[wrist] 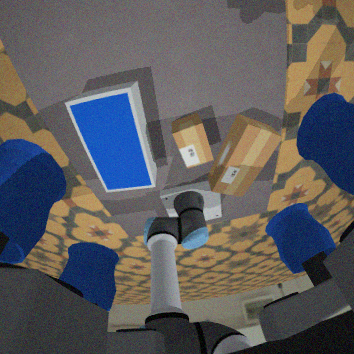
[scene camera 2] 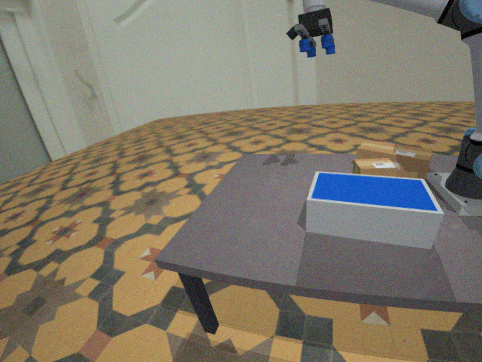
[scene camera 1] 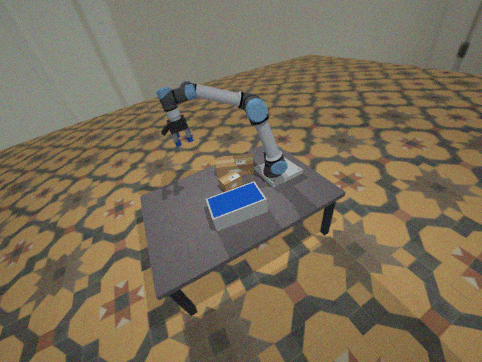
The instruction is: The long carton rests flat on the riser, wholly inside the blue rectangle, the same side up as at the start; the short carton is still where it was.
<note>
The suction head point(wrist: 39, 180) holds nothing. The table carries a riser with blue rectangle point(scene camera 2: 403, 211).
The riser with blue rectangle shows as well in the wrist view point(wrist: 110, 122) and in scene camera 1 point(scene camera 1: 242, 203).
</note>
